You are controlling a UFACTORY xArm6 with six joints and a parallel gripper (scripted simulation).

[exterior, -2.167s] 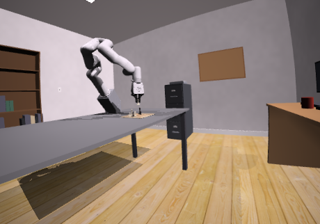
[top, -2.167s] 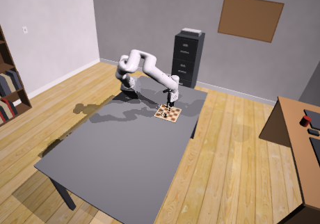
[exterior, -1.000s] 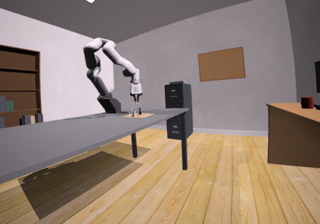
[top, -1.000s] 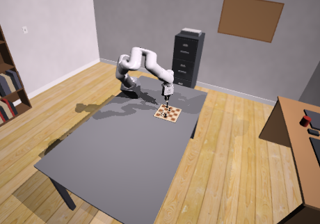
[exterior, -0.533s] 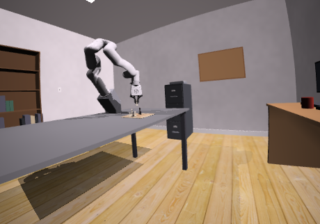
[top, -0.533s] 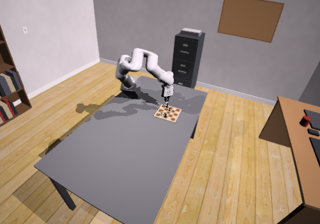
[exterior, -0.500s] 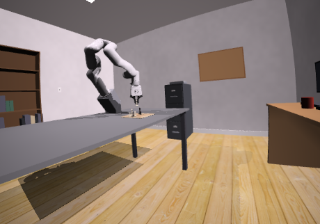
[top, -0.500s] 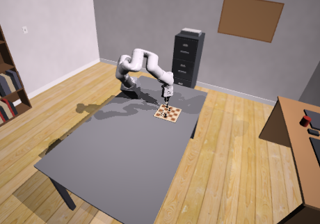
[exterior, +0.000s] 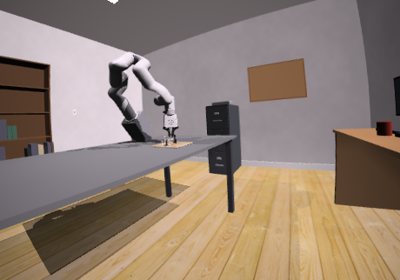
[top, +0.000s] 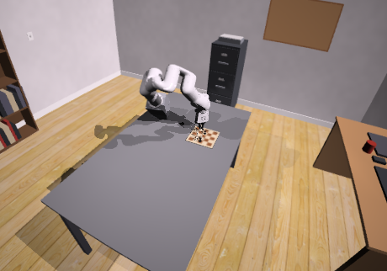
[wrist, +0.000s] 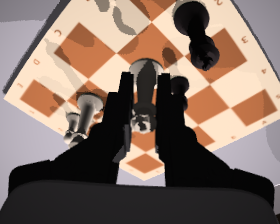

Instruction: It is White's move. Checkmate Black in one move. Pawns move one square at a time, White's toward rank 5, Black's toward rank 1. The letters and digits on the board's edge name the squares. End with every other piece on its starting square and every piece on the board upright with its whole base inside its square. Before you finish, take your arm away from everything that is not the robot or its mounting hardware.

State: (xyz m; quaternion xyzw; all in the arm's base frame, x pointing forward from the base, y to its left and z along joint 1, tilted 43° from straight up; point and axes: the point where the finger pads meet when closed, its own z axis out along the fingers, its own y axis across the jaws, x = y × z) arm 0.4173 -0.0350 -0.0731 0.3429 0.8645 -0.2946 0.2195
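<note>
Right now my hand is 4 cm to the right of the tall black piece and 3 cm above it. From my hand the other things lie so: chessboard (7 cm below, 4 cm to the right, 4 cm ahead); then black pawn (5 cm below, 4 cm ahead).
</note>
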